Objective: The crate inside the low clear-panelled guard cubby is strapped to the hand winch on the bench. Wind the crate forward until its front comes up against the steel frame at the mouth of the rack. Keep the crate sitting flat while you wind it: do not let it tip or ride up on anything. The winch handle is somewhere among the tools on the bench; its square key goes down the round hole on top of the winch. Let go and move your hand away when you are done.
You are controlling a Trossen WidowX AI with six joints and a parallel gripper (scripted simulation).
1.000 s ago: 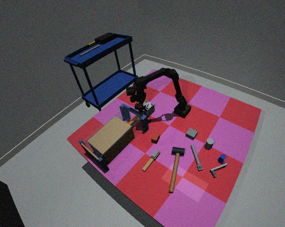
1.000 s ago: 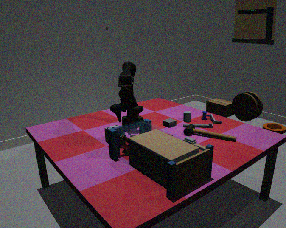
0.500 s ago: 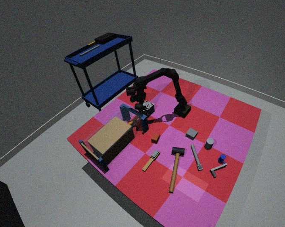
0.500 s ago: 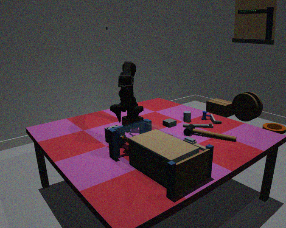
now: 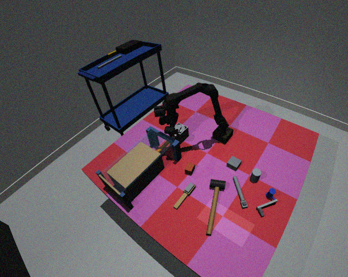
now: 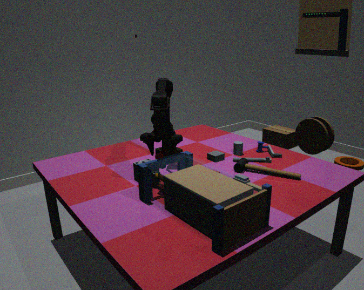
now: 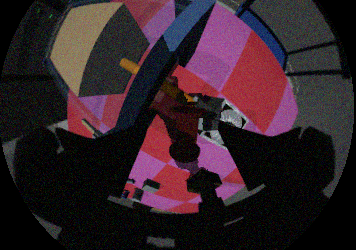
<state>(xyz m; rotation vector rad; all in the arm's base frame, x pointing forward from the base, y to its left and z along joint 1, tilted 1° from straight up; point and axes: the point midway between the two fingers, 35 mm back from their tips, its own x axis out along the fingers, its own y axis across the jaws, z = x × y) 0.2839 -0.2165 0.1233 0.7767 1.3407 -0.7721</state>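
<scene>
Right now the red knob is 1 cm below my gripper tip and 1 cm behind it. From my gripper tip the other things lie so: frame 6 cm ahead, 4 cm below, 2 cm to the right; then red-knobbed winch handle 4 cm below, 4 cm behind, 1 cm to the right; then grey winch 11 cm below, 11 cm behind, 4 cm to the right.
</scene>
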